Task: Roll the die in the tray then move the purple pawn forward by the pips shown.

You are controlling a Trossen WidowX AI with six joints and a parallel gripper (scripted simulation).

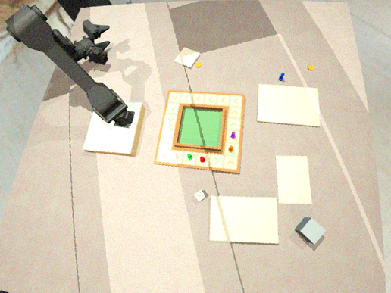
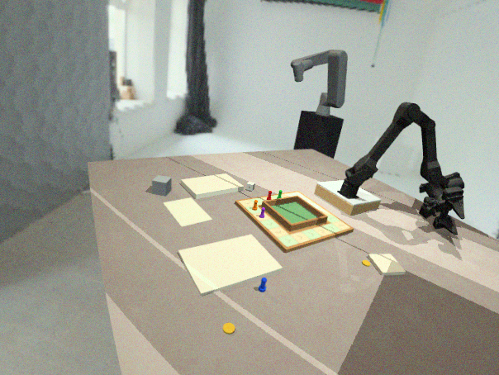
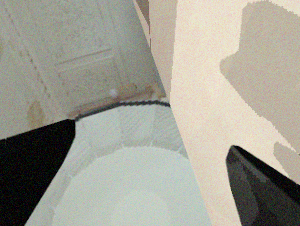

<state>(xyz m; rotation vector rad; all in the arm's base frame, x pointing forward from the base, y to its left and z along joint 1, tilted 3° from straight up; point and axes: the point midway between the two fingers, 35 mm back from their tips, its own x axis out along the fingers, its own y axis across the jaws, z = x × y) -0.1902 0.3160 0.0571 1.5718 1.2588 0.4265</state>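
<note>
Right now the purple pawn is 56 cm ahead of my gripper tip, 33 cm to the right of it and 5 cm below it. Also, from my gripper tip: red pawn: 48 cm ahead, 43 cm to the right, 5 cm below; then green tray: 45 cm ahead, 32 cm to the right, 7 cm below; then green pawn: 44 cm ahead, 43 cm to the right, 5 cm below.
</note>
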